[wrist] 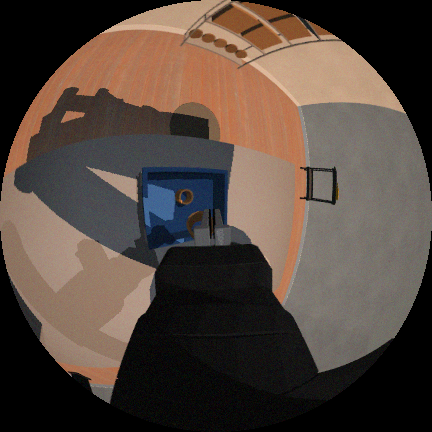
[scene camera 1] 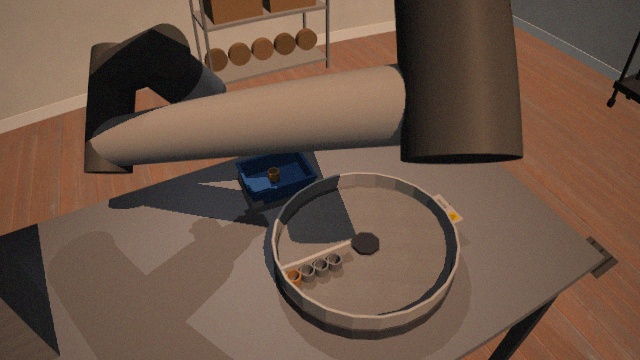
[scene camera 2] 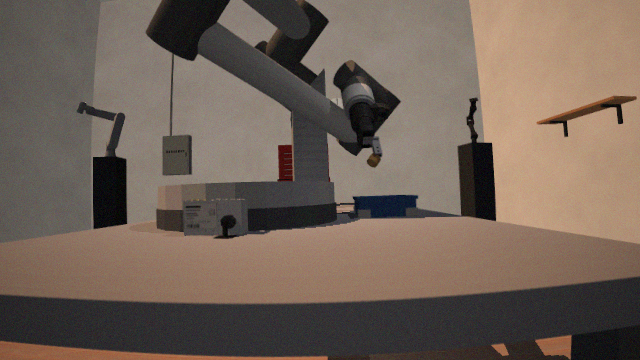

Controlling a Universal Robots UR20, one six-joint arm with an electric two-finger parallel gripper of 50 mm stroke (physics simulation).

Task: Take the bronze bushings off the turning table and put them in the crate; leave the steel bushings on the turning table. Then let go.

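Frame: origin at the arm's base, x ahead, y left, z up, level; metres.
Where they show: gripper, fingertip midpoint: (wrist: 211, 217) (scene camera 2: 378, 155).
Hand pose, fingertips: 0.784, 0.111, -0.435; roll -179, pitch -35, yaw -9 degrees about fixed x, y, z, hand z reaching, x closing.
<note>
After its pixels a point has its place, as x, y, z.
My gripper (scene camera 2: 375, 152) @(0.785, 0.111, -0.435) (wrist: 211, 217) @(0.785, 0.111, -0.435) is shut on the wall of a bronze bushing (scene camera 2: 373, 160) @(0.792, 0.093, -0.450) (wrist: 194, 224) @(0.773, 0.101, -0.463), held tilted in the air above the blue crate (scene camera 1: 286, 192) @(0.806, 0.036, -0.581) (scene camera 2: 385, 206) @(0.903, 0.081, -0.574) (wrist: 185, 170) @(0.818, 0.172, -0.551). In scene camera 1 the arm hides the gripper. Another bronze bushing (scene camera 1: 273, 174) (wrist: 184, 196) is inside the crate, on its floor. On the turning table (scene camera 1: 405, 225) @(0.957, -0.260, -0.547) (scene camera 2: 285, 194) @(1.036, -0.164, -0.537), a third bronze bushing (scene camera 1: 293, 277) stands by the rim. Three steel bushings (scene camera 1: 307, 272) (scene camera 1: 321, 267) (scene camera 1: 334, 261) stand in a row beside it, along the light bar.
The turning table has a raised rim, a light guide bar (scene camera 1: 316, 254) @(0.721, -0.226, -0.512) and a dark hub (scene camera 1: 365, 243) @(0.840, -0.249, -0.539). It stands close to the crate. A labelled box (scene camera 2: 201, 218) @(1.090, -0.306, -0.572) is at its side. The arm's link (scene camera 1: 270, 117) @(0.631, -0.253, -0.113) passes above the crate in scene camera 1. Shadows fall across the table.
</note>
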